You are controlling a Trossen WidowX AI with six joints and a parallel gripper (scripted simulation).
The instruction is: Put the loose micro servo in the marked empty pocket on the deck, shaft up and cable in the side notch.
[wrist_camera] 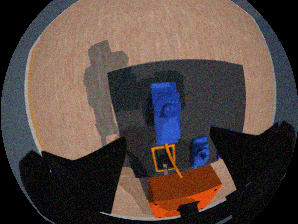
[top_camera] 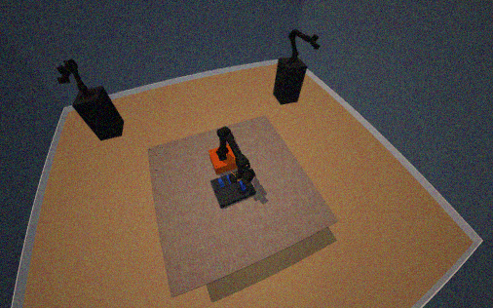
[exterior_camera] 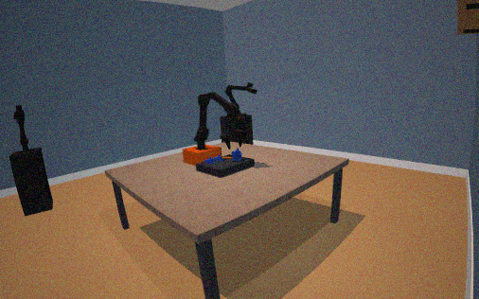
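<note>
Now: the deck 20 mm ahead of my gripper tip, 70 mm to the right of it and 100 mm below it.
</note>
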